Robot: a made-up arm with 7 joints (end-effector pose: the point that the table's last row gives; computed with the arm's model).
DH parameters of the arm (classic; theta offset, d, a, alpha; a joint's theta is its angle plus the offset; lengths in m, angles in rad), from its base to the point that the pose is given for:
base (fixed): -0.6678 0 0.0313 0
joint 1: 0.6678 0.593 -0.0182 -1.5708
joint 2: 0 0.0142 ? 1.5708
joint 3: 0 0.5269 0.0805 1.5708
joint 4: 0 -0.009 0.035 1.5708
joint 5: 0 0.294 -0.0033 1.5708
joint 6: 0 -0.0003 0.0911 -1.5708
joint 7: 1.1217 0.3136 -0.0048 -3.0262
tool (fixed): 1.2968 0.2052 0 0
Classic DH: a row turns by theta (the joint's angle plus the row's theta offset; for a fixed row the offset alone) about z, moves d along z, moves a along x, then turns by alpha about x.
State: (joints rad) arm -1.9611 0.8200 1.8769 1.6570 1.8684 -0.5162 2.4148
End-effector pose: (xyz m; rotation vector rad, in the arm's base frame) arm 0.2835 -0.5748 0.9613 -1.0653 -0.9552 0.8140
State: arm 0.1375 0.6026 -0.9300 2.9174 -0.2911 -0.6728 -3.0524
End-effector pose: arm 0.5280 0.1223 1.2776 2.2287 -1.2743 -0.2180
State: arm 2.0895 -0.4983 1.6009 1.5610 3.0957 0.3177 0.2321
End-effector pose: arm -0.2872 -0.5090 1.0610 -0.1234 1.8030 0.8101
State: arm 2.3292 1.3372 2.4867 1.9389 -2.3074 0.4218 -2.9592
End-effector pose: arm -0.5557 0.1931 1.1367 0.3102 2.0353 0.2869
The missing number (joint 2, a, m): 0.0255
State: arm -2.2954 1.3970 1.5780 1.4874 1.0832 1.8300 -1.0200
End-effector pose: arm 0.0788 -0.6155 0.7609 1.7045 -2.0121 0.4949
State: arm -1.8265 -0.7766 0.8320 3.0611 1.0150 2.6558 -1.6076
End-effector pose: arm 0.3597 0.4309 1.1706 -0.5622 0.3950 1.8763
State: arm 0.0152 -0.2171 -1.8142 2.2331 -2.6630 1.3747 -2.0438
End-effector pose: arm -0.2486 -0.3316 1.4397 0.8278 2.1342 -0.4306
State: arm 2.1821 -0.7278 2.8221 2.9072 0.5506 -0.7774 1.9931
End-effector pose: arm 0.2990 -0.5038 1.2712 -1.2877 2.5036 0.3222
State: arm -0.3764 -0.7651 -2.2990 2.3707 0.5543 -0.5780 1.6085
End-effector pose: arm -0.6935 0.1437 1.1305 0.7858 1.7255 -0.0437
